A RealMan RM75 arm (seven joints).
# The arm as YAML. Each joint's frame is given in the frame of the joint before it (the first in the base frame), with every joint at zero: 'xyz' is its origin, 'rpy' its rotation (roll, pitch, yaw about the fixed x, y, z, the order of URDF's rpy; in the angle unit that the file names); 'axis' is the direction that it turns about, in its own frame. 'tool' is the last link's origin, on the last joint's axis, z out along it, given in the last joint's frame.
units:
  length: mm
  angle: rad
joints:
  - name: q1
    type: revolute
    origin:
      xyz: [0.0, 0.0, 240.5]
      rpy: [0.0, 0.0, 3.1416]
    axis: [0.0, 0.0, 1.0]
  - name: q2
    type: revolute
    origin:
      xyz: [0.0, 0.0, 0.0]
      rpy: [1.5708, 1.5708, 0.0]
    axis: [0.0, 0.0, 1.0]
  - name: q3
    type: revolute
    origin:
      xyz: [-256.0, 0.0, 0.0]
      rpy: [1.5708, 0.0, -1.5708]
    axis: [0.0, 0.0, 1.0]
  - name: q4
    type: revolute
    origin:
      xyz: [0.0, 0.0, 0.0]
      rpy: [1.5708, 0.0, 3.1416]
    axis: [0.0, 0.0, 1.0]
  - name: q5
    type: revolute
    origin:
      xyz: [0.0, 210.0, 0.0]
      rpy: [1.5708, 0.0, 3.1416]
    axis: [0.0, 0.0, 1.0]
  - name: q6
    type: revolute
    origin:
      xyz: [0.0, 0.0, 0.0]
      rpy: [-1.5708, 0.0, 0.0]
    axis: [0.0, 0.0, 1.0]
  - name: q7
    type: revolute
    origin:
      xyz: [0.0, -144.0, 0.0]
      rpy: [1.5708, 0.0, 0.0]
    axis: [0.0, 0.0, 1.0]
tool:
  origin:
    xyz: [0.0, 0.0, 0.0]
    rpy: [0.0, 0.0, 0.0]
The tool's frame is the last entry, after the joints.
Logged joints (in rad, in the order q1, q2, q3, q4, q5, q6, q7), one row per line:
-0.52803 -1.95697 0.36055 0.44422 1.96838 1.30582 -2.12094
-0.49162 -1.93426 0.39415 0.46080 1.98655 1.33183 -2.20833
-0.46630 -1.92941 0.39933 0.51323 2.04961 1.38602 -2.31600
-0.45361 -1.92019 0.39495 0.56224 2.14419 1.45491 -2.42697
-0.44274 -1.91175 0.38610 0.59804 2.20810 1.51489 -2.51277
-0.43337 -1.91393 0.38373 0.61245 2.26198 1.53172 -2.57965
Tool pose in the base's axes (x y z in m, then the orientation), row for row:
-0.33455 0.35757 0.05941 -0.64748 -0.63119 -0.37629 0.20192
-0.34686 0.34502 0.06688 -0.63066 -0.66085 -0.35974 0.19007
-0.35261 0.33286 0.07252 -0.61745 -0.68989 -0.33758 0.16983
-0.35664 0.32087 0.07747 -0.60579 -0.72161 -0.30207 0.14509
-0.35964 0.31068 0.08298 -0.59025 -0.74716 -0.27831 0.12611
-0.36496 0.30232 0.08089 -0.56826 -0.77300 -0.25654 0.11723
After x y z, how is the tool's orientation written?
As a quaternion, x y z w.
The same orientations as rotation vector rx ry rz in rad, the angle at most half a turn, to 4 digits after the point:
-1.8081 -1.7626 -1.0508
-1.7724 -1.8572 -1.0110
-1.7545 -1.9604 -0.9593
-1.7452 -2.0789 -0.8702
-1.7188 -2.1757 -0.8104
-1.6632 -2.2624 -0.7508

